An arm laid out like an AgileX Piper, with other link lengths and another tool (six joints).
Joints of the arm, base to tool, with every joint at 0 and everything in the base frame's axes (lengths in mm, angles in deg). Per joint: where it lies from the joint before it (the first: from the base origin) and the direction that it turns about. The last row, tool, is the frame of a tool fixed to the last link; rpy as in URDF.
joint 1: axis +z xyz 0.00 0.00 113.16
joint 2: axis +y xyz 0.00 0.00 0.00
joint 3: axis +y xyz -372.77 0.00 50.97
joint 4: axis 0.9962 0 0.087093 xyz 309.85 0.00 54.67
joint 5: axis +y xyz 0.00 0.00 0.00
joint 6: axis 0.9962 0 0.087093 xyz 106.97 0.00 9.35
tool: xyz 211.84 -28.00 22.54 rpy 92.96 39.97 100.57
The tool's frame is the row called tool.
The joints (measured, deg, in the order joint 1, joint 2, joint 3, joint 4, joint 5, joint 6), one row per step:
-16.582, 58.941, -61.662, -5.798, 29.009, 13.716
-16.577, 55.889, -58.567, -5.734, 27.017, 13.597
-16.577, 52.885, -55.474, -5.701, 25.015, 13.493
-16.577, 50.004, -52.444, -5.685, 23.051, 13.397
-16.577, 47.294, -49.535, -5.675, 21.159, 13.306
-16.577, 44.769, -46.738, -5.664, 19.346, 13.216
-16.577, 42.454, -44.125, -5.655, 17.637, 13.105
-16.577, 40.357, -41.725, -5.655, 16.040, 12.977
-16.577, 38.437, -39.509, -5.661, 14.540, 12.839
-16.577, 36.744, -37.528, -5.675, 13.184, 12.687
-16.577, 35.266, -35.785, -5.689, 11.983, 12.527
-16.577, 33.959, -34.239, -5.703, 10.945, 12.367
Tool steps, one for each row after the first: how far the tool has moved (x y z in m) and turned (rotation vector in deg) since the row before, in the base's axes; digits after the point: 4 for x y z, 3 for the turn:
-0.0133, 0.0052, 0.0015, -0.623, -1.832, 0.253
-0.0130, 0.0050, 0.0004, -0.630, -1.793, 0.235
-0.0122, 0.0047, -0.0008, -0.611, -1.698, 0.222
-0.0113, 0.0044, -0.0018, -0.577, -1.581, 0.210
-0.0103, 0.0041, -0.0029, -0.531, -1.437, 0.199
-0.0092, 0.0037, -0.0034, -0.514, -1.307, 0.191
-0.0081, 0.0033, -0.0035, -0.504, -1.188, 0.179
-0.0072, 0.0030, -0.0035, -0.492, -1.098, 0.168
-0.0062, 0.0026, -0.0034, -0.473, -0.963, 0.153
-0.0053, 0.0022, -0.0032, -0.441, -0.836, 0.136
-0.0047, 0.0020, -0.0031, -0.401, -0.706, 0.118

